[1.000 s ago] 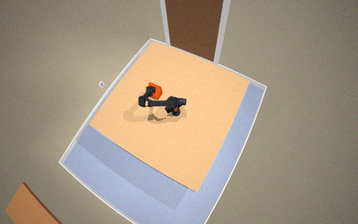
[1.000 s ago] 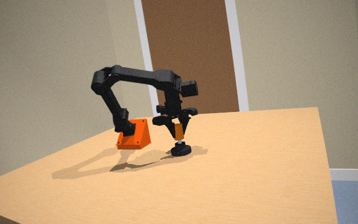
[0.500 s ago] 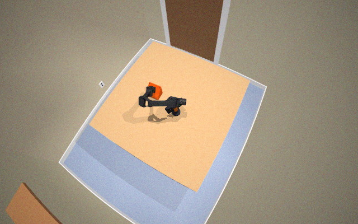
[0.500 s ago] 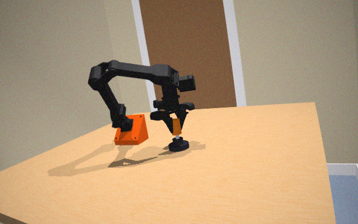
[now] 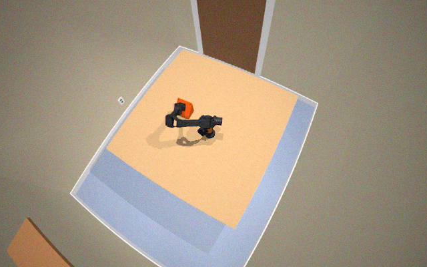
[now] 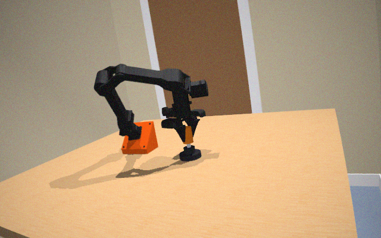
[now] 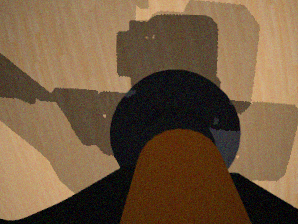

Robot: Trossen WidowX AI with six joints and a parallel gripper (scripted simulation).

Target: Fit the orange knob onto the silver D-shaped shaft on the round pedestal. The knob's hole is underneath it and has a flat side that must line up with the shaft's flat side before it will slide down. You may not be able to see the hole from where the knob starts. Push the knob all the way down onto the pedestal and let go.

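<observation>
Now: gripper tip 3 cm below the orange knob. Round my gripper tip: round pedestal 4 cm below.
</observation>
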